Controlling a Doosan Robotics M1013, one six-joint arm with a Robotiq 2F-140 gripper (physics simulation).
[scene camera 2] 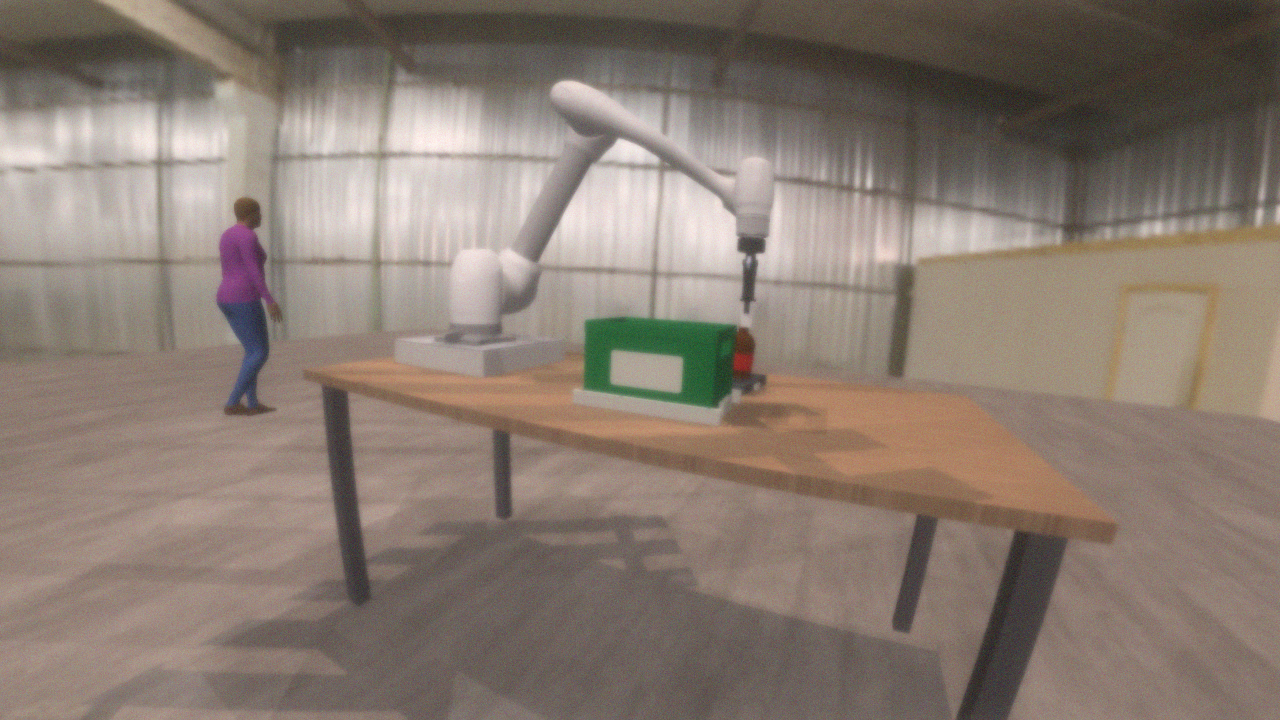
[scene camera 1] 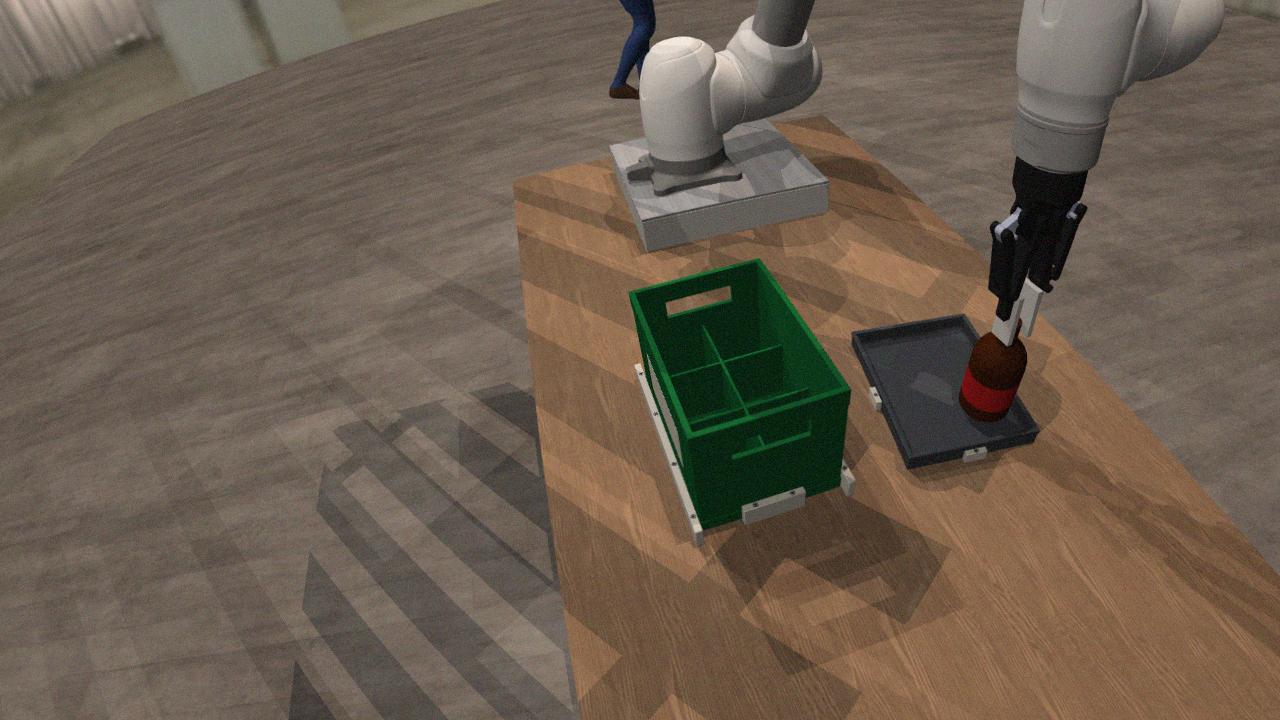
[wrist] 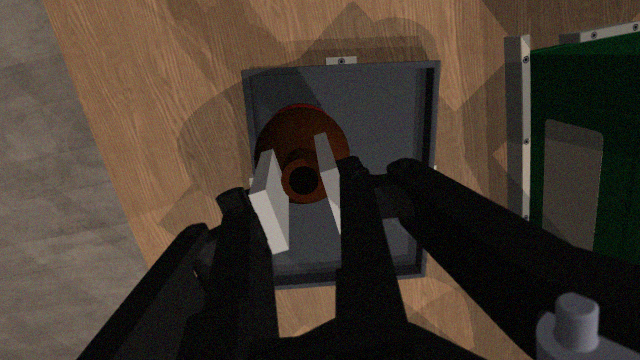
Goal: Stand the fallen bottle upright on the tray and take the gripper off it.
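Seen in the pictures: gripper, fingertip midpoint: [scene camera 2: 746, 326] [scene camera 1: 1011, 334] [wrist: 300, 164]; arm's base, origin of the base link: [scene camera 2: 475, 341] [scene camera 1: 689, 169].
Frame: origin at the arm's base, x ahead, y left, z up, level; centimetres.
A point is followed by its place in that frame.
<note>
The brown bottle with a red label [scene camera 1: 989, 385] {x 76.9, y 20.0, z 1.9 cm} [scene camera 2: 743, 360] {x 76.1, y 19.5, z -0.2 cm} [wrist: 295, 130] {x 77.1, y 22.7, z 6.2 cm} is upright or nearly so over the dark grey tray [scene camera 1: 904, 376] {x 64.0, y 15.4, z -6.7 cm} [scene camera 2: 757, 382] {x 80.5, y 18.7, z -5.5 cm} [wrist: 385, 100] {x 76.0, y 13.3, z -6.6 cm}. It is near the tray's side away from the green crate. Its base looks to be on or very close to the tray floor; the exact contact cannot be told. My gripper [scene camera 1: 1017, 320] {x 75.4, y 22.7, z 8.5 cm} [scene camera 2: 745, 318] {x 75.4, y 22.7, z 8.5 cm} [wrist: 300, 164] {x 75.4, y 22.7, z 8.5 cm} is shut on the bottle's neck from above, with one light finger pad on each side. The open mouth shows between the pads in the wrist view.
The green divided crate [scene camera 1: 769, 465] {x 78.8, y -10.9, z 1.7 cm} [scene camera 2: 657, 333] {x 67.7, y -20.3, z 8.8 cm} [wrist: 615, 150] {x 71.2, y -1.6, z 6.0 cm} stands beside the tray, with white holding strips around its foot. The arm's grey base block [scene camera 1: 733, 219] {x 16.3, y 4.1, z -4.3 cm} [scene camera 2: 478, 356] {x 14.6, y -13.5, z -1.7 cm} is farther back on the wooden table [scene camera 1: 626, 626] {x 89.4, y -31.1, z -7.2 cm} [scene camera 2: 895, 438] {x 112.7, y -11.8, z -7.2 cm}. A person [scene camera 2: 241, 268] stands behind the table.
</note>
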